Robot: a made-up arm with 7 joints.
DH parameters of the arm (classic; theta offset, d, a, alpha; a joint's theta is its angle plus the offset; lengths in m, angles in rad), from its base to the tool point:
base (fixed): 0 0.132 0 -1.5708
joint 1: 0 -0.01 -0.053 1.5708
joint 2: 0 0.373 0.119 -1.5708
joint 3: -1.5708 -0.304 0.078 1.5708
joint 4: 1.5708 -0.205 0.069 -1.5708
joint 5: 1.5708 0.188 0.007 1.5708
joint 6: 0 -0.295 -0.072 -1.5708
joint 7: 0.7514 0 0.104 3.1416
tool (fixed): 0.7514 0.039 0 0
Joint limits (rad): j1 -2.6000..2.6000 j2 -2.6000..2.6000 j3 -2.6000..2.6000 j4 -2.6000..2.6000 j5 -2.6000..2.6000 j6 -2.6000..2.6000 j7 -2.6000..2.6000
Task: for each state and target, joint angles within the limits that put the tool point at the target. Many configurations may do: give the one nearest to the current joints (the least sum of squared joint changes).
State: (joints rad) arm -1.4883 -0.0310 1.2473 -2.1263 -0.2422 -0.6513 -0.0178
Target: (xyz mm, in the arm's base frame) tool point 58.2 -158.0 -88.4
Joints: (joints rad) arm -1.9491 -0.2879 1.6564 -1.4097 -0.4916 -0.6049 0.1034
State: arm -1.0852 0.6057 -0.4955 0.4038 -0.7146 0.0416 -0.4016
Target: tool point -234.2 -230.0 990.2
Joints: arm -1.0407 0.5134 -0.5790 0.4784 -0.6978 0.0435 -0.3328
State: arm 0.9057 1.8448 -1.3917 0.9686 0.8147 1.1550 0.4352
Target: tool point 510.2 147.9 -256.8
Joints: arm 1.3017 1.9334 -1.3976 0.8523 0.6820 1.1922 0.3723
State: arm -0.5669 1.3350 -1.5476 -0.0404 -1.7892 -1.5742 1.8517
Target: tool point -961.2 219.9 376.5
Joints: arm -1.4612 1.4976 -1.7901 -0.0496 -1.7821 -1.5694 1.6661
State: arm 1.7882 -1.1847 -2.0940 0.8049 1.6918 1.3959 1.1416
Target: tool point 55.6 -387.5 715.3
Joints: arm 1.1319 -0.9823 -2.1195 0.4653 0.7813 1.7325 0.8652
